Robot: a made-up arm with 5 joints.
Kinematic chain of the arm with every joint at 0, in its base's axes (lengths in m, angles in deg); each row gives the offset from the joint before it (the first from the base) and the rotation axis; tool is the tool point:
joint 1: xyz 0 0 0.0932 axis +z
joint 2: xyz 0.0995 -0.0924 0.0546 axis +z
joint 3: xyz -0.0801 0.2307 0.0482 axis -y
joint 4: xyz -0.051 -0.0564 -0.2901 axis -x
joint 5: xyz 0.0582 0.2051 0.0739 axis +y
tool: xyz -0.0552 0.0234 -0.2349
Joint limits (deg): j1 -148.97..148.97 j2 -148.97..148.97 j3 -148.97..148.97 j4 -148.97..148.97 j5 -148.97..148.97
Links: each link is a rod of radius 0.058 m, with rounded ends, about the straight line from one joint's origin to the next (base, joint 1, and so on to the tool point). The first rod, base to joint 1, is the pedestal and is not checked.
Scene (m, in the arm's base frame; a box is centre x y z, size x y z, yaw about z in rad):
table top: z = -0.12
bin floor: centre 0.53 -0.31 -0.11 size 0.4 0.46 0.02 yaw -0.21
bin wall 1: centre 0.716 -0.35 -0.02 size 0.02 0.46 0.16 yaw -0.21
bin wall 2: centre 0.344 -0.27 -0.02 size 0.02 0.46 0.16 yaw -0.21
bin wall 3: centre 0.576 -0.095 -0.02 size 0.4 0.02 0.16 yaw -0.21
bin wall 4: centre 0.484 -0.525 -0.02 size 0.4 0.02 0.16 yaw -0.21
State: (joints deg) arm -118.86 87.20 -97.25 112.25 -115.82
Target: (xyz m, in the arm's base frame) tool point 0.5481 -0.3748 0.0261
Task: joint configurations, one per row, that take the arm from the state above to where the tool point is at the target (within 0.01 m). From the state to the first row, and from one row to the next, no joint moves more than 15 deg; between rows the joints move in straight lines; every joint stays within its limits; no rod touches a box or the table.
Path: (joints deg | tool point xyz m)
1: -104.45 94.91 -100.67 116.06 -110.71 | -0.7353 0.2020 0.0541
2: -90.05 102.62 -104.09 119.87 -105.60 | -0.7604 -0.1118 0.0842
3: -75.64 110.33 -107.52 123.68 -100.49 | -0.6525 -0.4050 0.1143
4: -61.24 118.04 -110.94 127.49 -95.38 | -0.4357 -0.6231 0.1434
5: -46.83 125.75 -114.36 131.29 -90.27 | -0.1547 -0.7296 0.1711
6: -32.43 133.46 -117.78 135.10 -85.16 | 0.1356 -0.7119 0.1967
7: -18.02 141.17 -121.21 138.91 -80.05 | 0.3831 -0.5826 0.2200
8: -3.62 148.88 -124.63 142.72 -74.94 | 0.5481 -0.3748 0.2405
9: -2.83 148.92 -111.48 142.57 -78.89 | 0.5586 -0.3816 0.1344
10: -2.04 148.97 -98.33 142.41 -82.85 | 0.5481 -0.3748 0.0261

